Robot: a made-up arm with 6 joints.
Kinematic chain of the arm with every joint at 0, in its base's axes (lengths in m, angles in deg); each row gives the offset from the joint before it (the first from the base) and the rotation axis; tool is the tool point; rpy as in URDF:
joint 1: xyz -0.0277 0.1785 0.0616 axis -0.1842 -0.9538 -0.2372
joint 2: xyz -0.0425 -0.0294 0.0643 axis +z
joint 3: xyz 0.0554 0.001 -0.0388 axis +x
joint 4: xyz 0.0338 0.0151 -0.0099 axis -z
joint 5: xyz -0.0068 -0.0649 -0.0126 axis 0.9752 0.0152 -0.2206
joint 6: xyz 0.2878 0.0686 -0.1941 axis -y
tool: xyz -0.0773 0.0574 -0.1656 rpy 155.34 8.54 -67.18
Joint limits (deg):
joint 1: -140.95..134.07
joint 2: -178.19..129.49
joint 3: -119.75..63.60
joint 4: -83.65..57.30
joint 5: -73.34..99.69
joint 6: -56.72..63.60
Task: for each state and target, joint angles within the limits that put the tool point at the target. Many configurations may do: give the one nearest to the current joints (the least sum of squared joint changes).
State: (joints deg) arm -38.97 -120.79 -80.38 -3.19 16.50 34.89
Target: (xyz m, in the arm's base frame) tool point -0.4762 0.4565 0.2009
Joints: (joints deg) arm -28.15 -174.17 -95.08 -11.39 5.49 22.41
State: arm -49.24 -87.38 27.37 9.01 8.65 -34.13
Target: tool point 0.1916 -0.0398 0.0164
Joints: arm -23.20 -89.97 50.38 -1.69 32.44 -50.76
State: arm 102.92 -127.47 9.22 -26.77 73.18 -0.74
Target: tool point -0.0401 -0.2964 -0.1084
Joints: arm 102.84 -148.31 -10.37 -10.03 57.87 7.28
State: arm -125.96 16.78 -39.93 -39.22 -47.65 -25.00
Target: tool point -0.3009 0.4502 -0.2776
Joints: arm -112.80 38.70 -48.43 -40.36 -73.34 3.63
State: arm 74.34 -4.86 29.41 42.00 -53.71 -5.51
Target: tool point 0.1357 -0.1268 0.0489
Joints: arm 88.36 4.18 7.68 39.36 -63.26 -42.39
